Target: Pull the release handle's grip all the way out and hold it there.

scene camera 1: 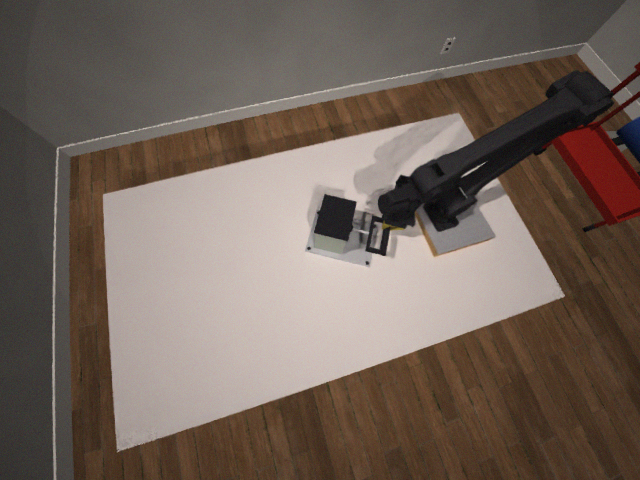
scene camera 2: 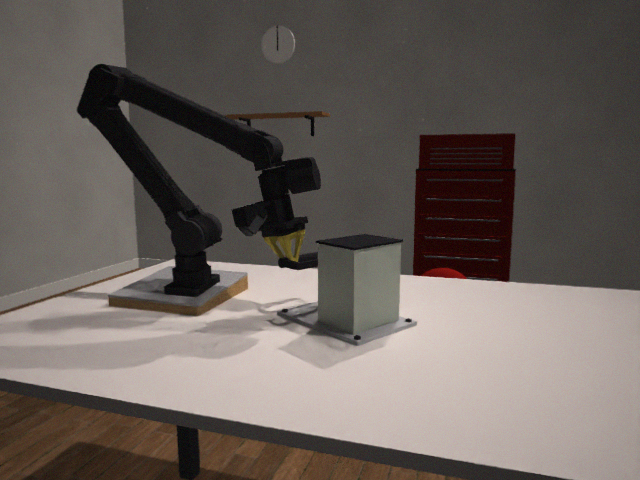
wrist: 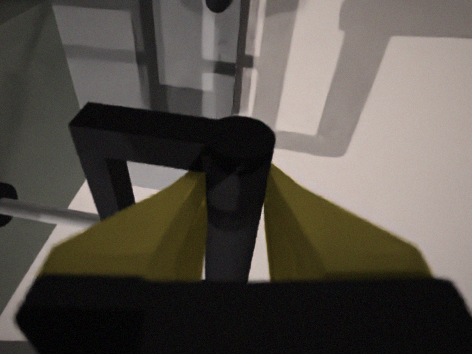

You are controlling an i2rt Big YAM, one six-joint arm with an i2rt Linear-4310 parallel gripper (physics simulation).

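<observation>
The release handle is a black rectangular frame (scene camera 1: 376, 251) (scene camera 2: 307, 259) (wrist: 145, 125) with a thick round grip bar (wrist: 232, 210). A thin metal rod (wrist: 50, 212) joins it to the pale green box (scene camera 1: 330, 242) (scene camera 2: 359, 286) (wrist: 25, 125) with a black lid. A stretch of bare rod shows between the box's black collar (wrist: 7, 200) and the handle in the wrist view. My gripper (scene camera 1: 393, 226) (scene camera 2: 289, 257) (wrist: 235, 176) points down, its yellow fingers shut on the grip bar from both sides. The handle stands out from the box's side, above the table.
The box stands on a grey base plate (scene camera 1: 356, 256) (scene camera 2: 385, 329) with dark bolts on the white table (scene camera 1: 232, 320) (scene camera 2: 465, 387). My arm's base sits on a wood-edged board (scene camera 1: 465, 235) (scene camera 2: 149, 303). A red chair (scene camera 1: 599, 170) and a red tool chest (scene camera 2: 465, 206) stand beyond the table.
</observation>
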